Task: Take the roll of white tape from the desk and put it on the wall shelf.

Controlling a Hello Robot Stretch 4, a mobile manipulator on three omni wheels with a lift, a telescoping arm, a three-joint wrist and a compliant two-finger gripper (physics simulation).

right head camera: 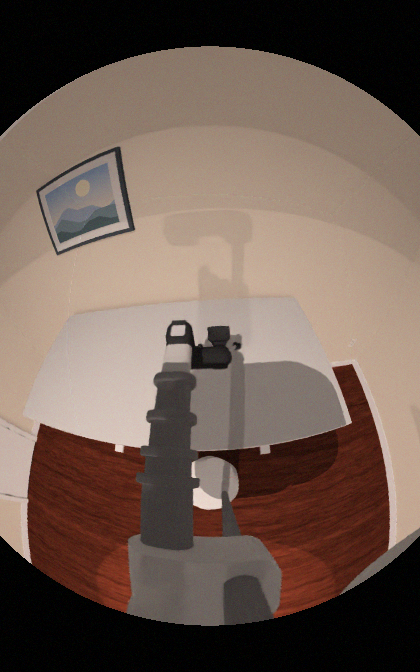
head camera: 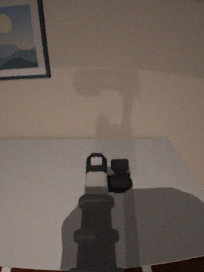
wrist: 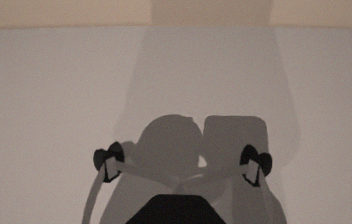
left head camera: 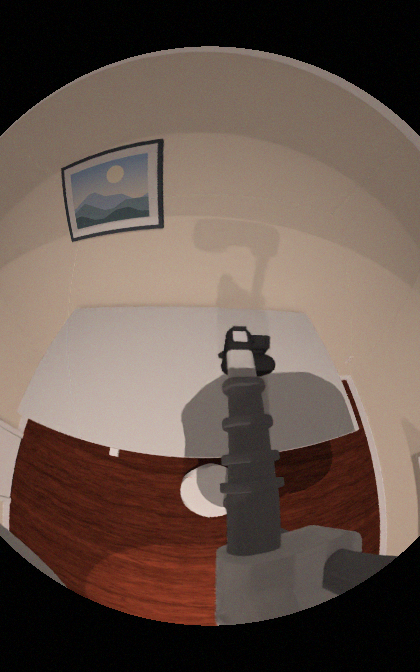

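Observation:
The white desk (head camera: 30, 200) (left head camera: 125, 375) (right head camera: 115, 385) (wrist: 50, 100) stands against the wall. My gripper (wrist: 181, 156) is open in the wrist view, with its two dark fingertips wide apart and no object between them. It is over the desk top, towards the wall side; its height is hard to tell. In the head views the wrist parts largely hide the fingers. The roll of white tape and the wall shelf do not show in these views.
My arm (head camera: 97, 235) (left head camera: 252, 505) (right head camera: 167, 505) reaches over the desk's front edge and hides part of the top. A round white object (left head camera: 200, 492) (right head camera: 207, 495) is below that edge. A framed picture (head camera: 17, 35) (left head camera: 112, 192) (right head camera: 85, 202) hangs on the wall at the left. Shadows cross the desk and wall.

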